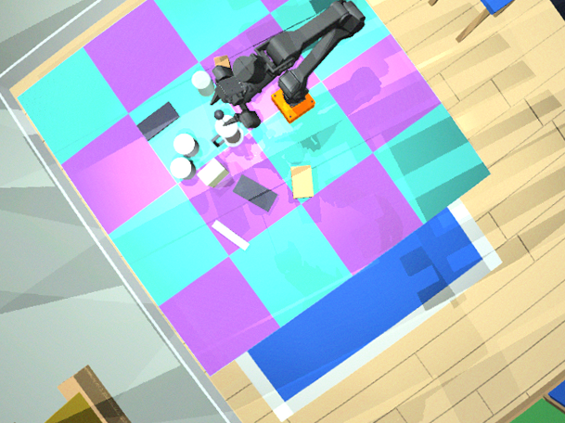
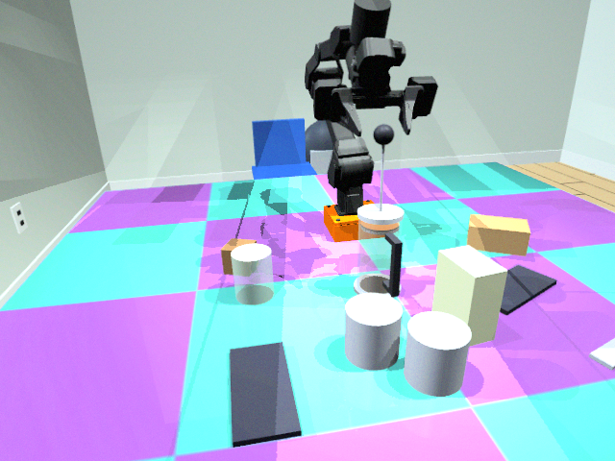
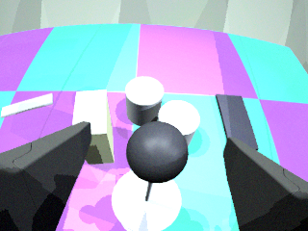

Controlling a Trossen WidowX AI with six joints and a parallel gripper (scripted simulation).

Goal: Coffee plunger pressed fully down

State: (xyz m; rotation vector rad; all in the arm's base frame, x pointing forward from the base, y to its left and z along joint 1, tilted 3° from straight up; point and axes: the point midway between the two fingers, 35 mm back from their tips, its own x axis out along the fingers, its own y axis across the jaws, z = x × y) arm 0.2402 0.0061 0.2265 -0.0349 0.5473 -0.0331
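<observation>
My gripper tip is 130 mm above the glass coffee press and 10 mm short of it. The rest, counted from my gripper tip: cream block: 210 mm below, 120 mm ahead, 90 mm to the left.
</observation>
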